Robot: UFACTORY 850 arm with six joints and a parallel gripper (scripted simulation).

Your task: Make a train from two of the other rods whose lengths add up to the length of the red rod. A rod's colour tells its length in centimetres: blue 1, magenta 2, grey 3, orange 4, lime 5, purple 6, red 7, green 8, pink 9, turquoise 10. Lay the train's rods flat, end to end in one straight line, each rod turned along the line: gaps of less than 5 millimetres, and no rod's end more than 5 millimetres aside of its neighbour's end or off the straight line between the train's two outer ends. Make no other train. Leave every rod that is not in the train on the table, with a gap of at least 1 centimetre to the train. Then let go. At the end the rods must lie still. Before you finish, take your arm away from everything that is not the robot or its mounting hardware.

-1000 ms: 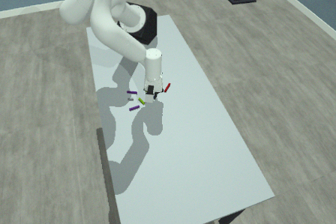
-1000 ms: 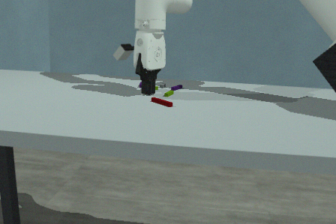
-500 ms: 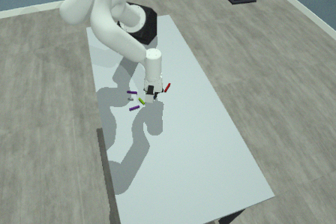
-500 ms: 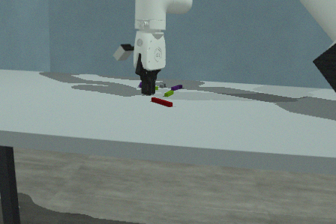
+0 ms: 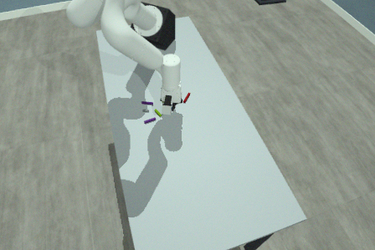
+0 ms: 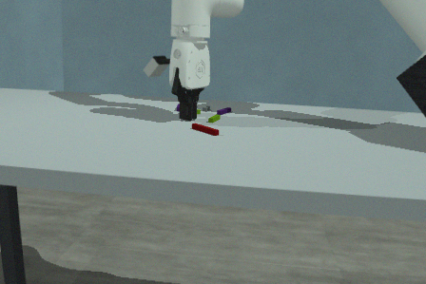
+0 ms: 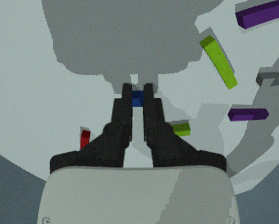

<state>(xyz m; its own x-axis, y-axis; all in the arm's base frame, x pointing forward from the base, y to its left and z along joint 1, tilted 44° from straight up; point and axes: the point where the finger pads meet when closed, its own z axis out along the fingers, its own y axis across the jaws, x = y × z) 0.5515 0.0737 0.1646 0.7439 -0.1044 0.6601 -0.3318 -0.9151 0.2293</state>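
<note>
My gripper is now 2 cm above the blue rod. Also, from my hand: red rod: 5 cm behind, 10 cm to the left, 2 cm below; then grey rod: 3 cm behind, 13 cm to the right, 2 cm below.
</note>
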